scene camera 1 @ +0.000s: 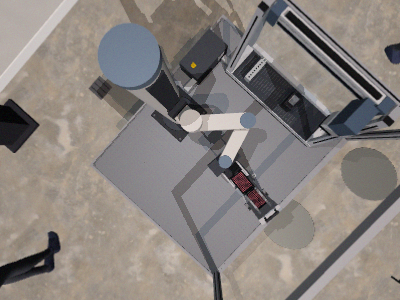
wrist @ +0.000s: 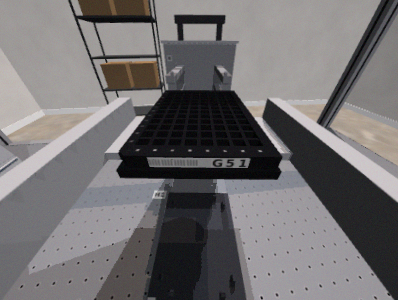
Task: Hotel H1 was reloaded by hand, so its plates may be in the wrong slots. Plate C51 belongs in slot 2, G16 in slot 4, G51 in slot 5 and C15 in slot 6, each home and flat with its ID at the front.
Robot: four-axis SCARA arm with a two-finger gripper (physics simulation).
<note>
In view: my gripper [wrist: 199,110] and a plate G51 [wrist: 188,134].
</note>
